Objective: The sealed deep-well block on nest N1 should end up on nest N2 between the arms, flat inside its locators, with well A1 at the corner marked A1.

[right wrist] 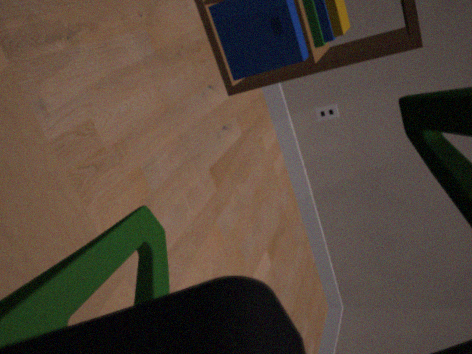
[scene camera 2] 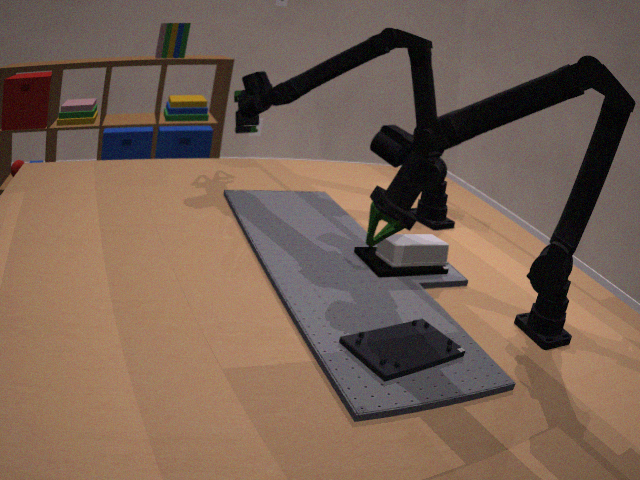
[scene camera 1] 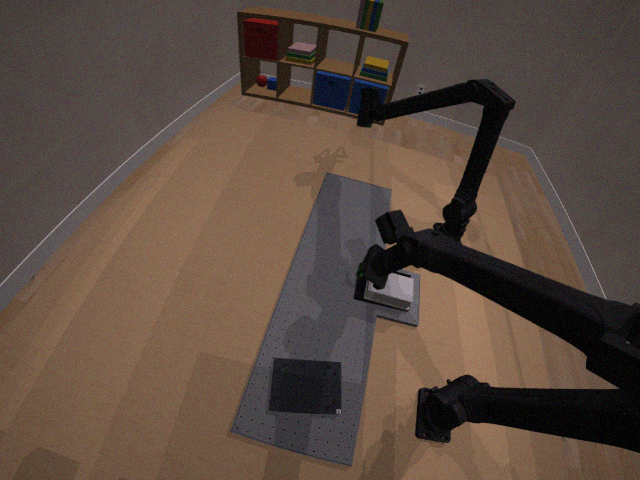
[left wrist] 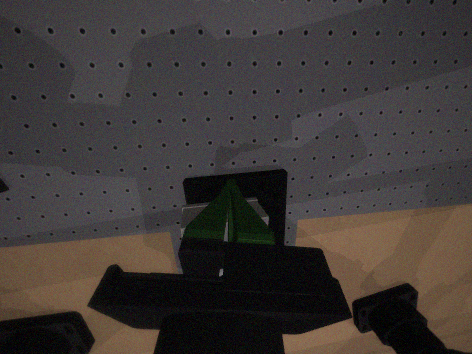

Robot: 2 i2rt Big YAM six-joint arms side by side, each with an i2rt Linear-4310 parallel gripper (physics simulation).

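Places are measured from the left arm's base along level axes (x ahead, y left, z up), in centimetres.
Pixels of known places: left gripper, fingertip midpoint: (scene camera 2: 368, 245) (scene camera 1: 357, 275) (left wrist: 230, 183); right gripper, fingertip midpoint: (right wrist: 272, 169) (scene camera 2: 236, 115); left arm's base at its link origin: (scene camera 2: 542, 333) (scene camera 1: 432, 414) (left wrist: 49, 333); right arm's base at its link origin: (scene camera 2: 429, 221) (left wrist: 380, 304).
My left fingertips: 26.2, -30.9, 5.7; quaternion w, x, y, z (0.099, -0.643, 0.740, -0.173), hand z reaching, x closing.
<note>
For each thing: its top centre in the pictures, then the offset to it from my left fingertips, as dx, dy, dz. Level surfaces: height alone.
- white sealed block at its top centre: (left wrist: 226, 279) (scene camera 2: 416, 236) (scene camera 1: 392, 283) -9.5, +1.1, +2.2
- black nest N2 at its top centre: (left wrist: 241, 240) (scene camera 2: 403, 253) (scene camera 1: 385, 284) -8.7, -1.1, -2.3
- pale mark at its top centre: (scene camera 2: 445, 267) -16.4, +4.3, -3.2
- Black nest N1 at its top centre: (scene camera 2: 407, 339) (scene camera 1: 307, 385) +6.3, +31.1, -2.3
- grey perforated board at its surface level: dz -4.4
- white corner mark at its top centre: (scene camera 2: 461, 349) (scene camera 1: 338, 411) -2.2, +34.9, -3.2
The white sealed block (scene camera 1: 395, 290) (scene camera 2: 421, 251) (left wrist: 191, 214) sits on black nest N2 (scene camera 1: 360, 292) (scene camera 2: 370, 257) (left wrist: 277, 190), between the arms. It lies toward the nest's right end in scene camera 2 and off-centre to the left in the left wrist view. Full seating and well A1 cannot be made out. A pale mark (scene camera 2: 445, 268) shows at N2's corner. Black nest N1 (scene camera 1: 305, 387) (scene camera 2: 403, 346) bears no block. My left gripper (scene camera 2: 370, 244) (left wrist: 230, 183) is shut on nothing, its tips low beside the block's end. My right gripper (scene camera 2: 244, 112) (right wrist: 272, 169) is open, high and far away.
A grey perforated board (scene camera 1: 341, 232) (scene camera 2: 289, 206) lies under the nests, with a side tab under N2. N1 has upright locator pegs and a white corner mark (scene camera 1: 338, 411) (scene camera 2: 460, 350). A wooden shelf (scene camera 1: 330, 64) stands beyond the table.
</note>
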